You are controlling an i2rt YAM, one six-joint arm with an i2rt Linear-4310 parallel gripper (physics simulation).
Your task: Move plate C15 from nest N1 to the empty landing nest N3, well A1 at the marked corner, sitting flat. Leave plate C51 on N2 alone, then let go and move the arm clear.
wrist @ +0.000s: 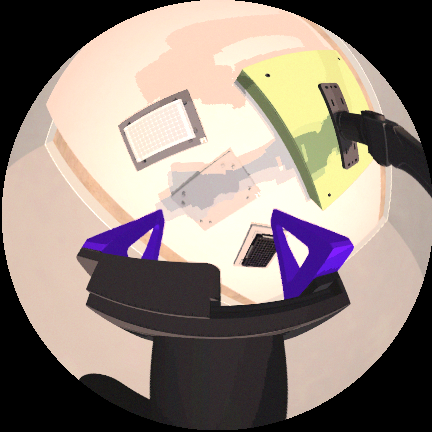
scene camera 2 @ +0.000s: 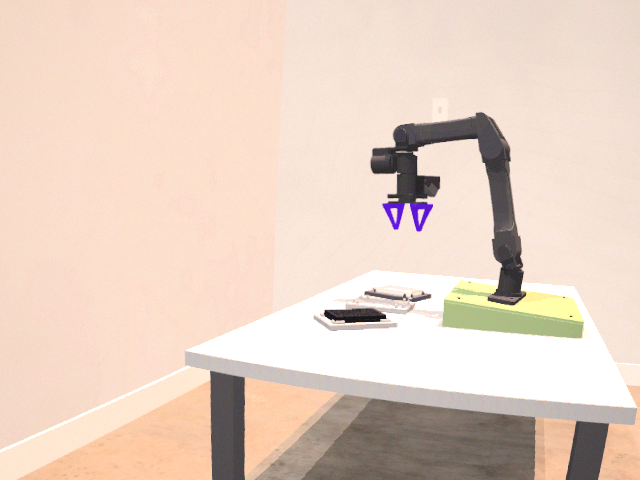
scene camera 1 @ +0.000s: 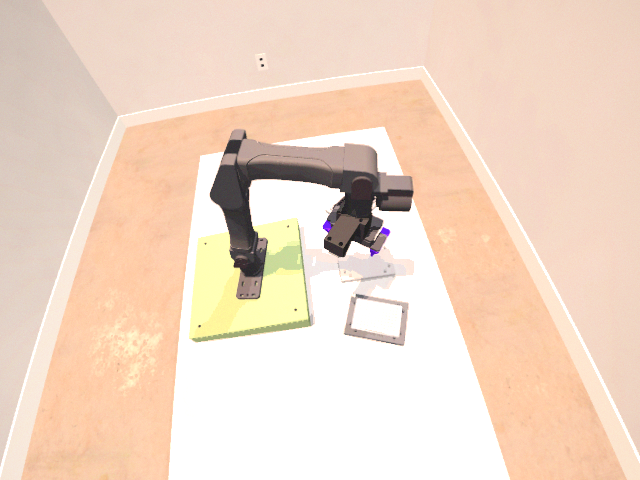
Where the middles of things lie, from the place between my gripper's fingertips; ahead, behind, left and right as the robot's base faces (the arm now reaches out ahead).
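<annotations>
There is the black well plate (scene camera 2: 359,315), which sits 10 mm ahead of my hand, 290 mm to the left of it and 190 mm below it. The clear well plate (scene camera 1: 371,316) is 120 mm to the right of my hand, 60 mm ahead of it, and 190 mm below it.
</annotations>
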